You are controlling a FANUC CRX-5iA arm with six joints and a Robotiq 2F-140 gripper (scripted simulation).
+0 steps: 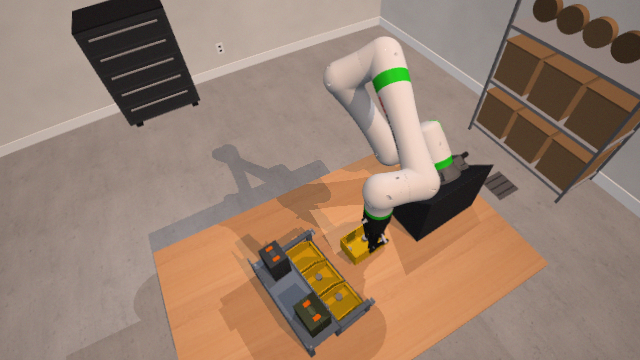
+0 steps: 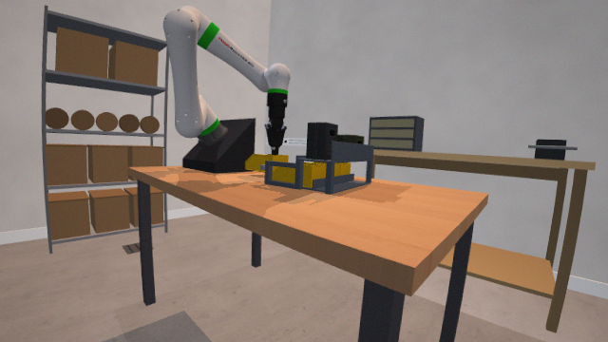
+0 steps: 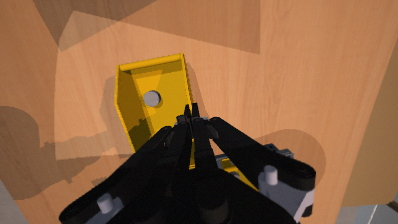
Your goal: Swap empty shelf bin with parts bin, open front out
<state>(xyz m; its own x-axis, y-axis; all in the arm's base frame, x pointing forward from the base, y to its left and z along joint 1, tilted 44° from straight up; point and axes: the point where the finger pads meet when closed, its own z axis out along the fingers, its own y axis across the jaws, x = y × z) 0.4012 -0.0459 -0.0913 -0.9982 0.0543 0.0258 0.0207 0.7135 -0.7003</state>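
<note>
The grey round part lies 7 cm to the right of my hand, 7 cm below it and 3 cm behind it. Round my hand: grey shelf 27 cm ahead, 3 cm below, 2 cm to the right.
</note>
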